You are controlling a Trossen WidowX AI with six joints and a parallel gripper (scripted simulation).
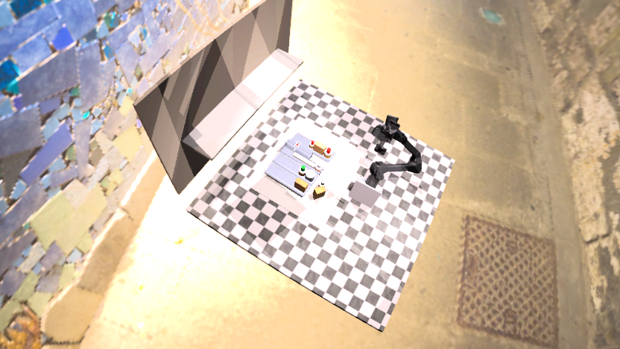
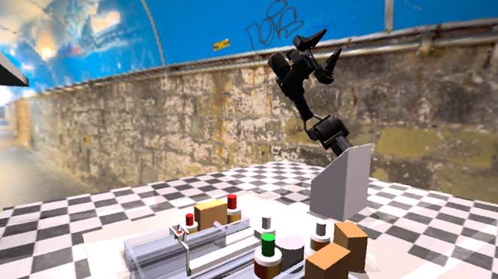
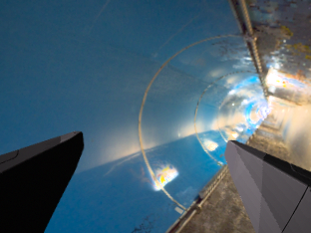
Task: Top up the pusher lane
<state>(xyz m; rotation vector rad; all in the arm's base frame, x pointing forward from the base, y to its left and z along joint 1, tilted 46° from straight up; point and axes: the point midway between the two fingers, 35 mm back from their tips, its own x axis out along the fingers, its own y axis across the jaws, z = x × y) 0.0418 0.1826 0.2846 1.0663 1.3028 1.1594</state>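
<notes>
Now: gripper tip 31 cm short of the grey cylinder, 10 cm to the right of it and 49 cm above it. The rest, counted from my gripper tip: sprung lane (44 cm ahead, 1 cm to the right, 50 cm below).
</notes>
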